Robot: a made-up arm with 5 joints.
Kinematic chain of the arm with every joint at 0, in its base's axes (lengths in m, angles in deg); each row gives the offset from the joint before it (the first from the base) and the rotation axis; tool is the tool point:
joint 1: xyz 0 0 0.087 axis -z
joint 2: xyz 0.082 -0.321 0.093 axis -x
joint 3: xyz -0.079 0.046 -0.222 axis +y
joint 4: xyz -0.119 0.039 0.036 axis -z
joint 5: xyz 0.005 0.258 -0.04 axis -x
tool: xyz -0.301 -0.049 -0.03
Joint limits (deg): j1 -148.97..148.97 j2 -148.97..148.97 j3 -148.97..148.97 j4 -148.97..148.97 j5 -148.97..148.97
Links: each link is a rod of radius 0.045 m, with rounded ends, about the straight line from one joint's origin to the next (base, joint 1, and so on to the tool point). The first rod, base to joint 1, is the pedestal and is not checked.
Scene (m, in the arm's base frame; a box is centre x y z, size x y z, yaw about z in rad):
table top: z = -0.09
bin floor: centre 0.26 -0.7 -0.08 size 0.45 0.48 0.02 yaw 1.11
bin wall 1: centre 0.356 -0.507 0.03 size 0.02 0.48 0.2 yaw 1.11
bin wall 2: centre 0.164 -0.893 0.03 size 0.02 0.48 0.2 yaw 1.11
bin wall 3: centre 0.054 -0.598 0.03 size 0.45 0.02 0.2 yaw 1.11
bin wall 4: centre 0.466 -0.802 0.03 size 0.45 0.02 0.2 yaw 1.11
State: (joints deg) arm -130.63 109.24 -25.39 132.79 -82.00
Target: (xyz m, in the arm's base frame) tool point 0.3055 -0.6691 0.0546
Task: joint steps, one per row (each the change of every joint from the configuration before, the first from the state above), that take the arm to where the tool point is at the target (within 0.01 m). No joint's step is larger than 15 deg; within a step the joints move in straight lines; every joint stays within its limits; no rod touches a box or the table.
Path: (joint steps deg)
1: 13.93 4.41 3.15 -2.33 1.04
2: 13.94 4.42 3.14 -2.33 1.04
3: 13.93 4.41 3.15 -2.33 1.03
4: 13.93 4.42 3.14 -2.32 1.04
5: 13.94 4.41 3.15 -2.33 1.04
6: 13.93 4.42 3.14 -2.33 1.04
7: 13.93 4.41 3.15 -2.33 1.03
8: 13.94 4.42 3.14 -2.33 1.04
9: 13.93 4.41 3.15 -2.33 1.04
10: -1.64 -9.88 -10.45 -7.00 -0.12
11: -1.64 -9.88 -10.45 -7.00 -0.11

